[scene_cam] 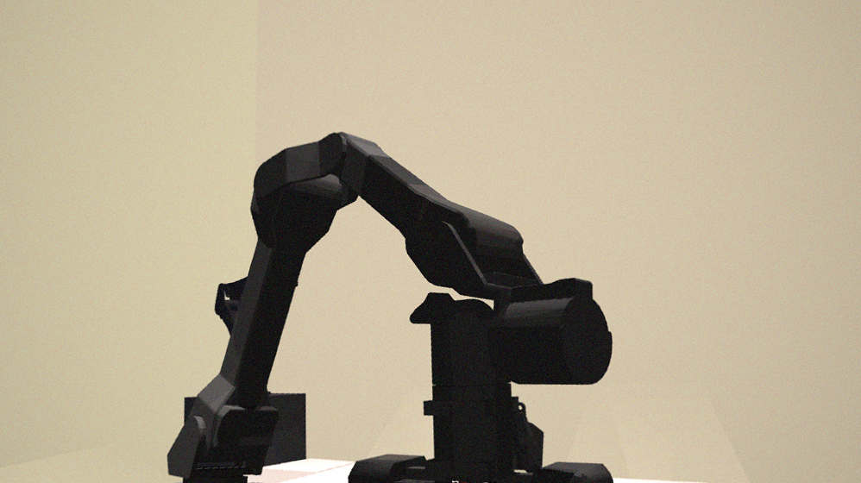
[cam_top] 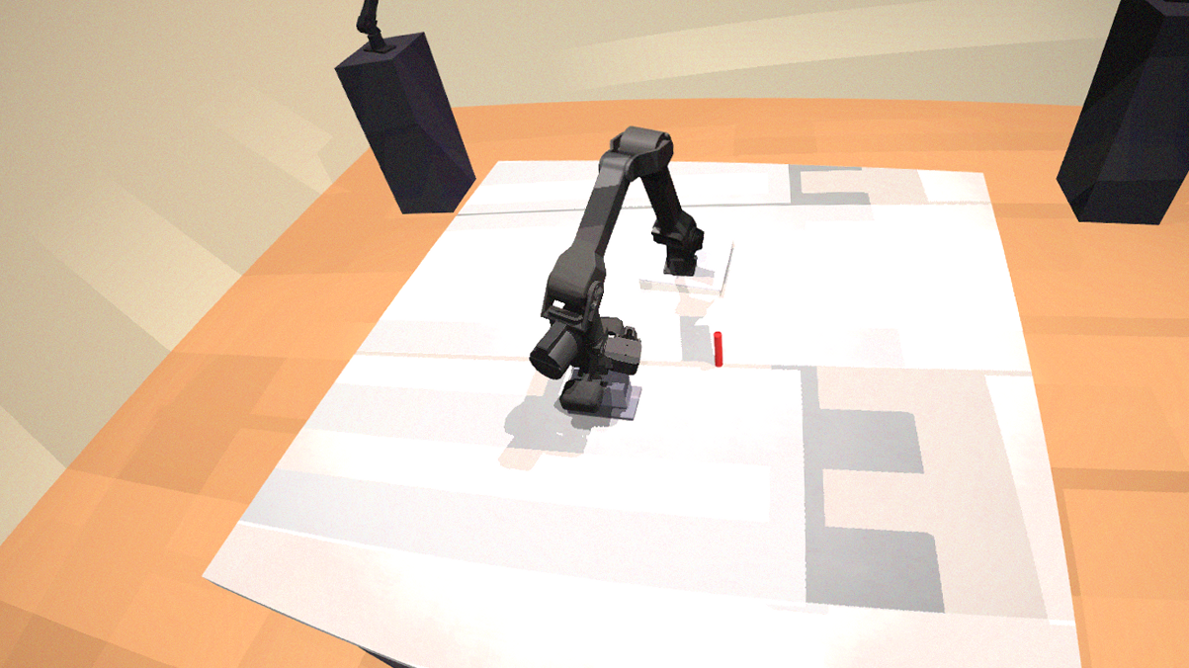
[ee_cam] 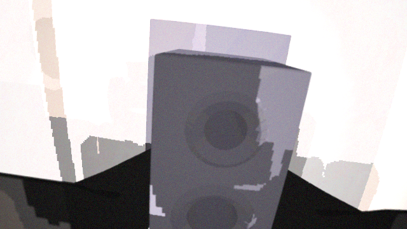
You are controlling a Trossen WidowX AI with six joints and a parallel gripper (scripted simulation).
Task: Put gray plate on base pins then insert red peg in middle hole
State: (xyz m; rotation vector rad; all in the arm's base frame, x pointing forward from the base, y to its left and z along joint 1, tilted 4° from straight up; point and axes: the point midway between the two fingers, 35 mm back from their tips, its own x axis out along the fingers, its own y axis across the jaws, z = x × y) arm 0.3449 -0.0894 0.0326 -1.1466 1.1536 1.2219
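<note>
The base is 20 mm below my gripper tip. Round my gripper tip: red peg 100 mm behind, 190 mm to the left, 10 mm above; then gray plate 30 mm above.
</note>
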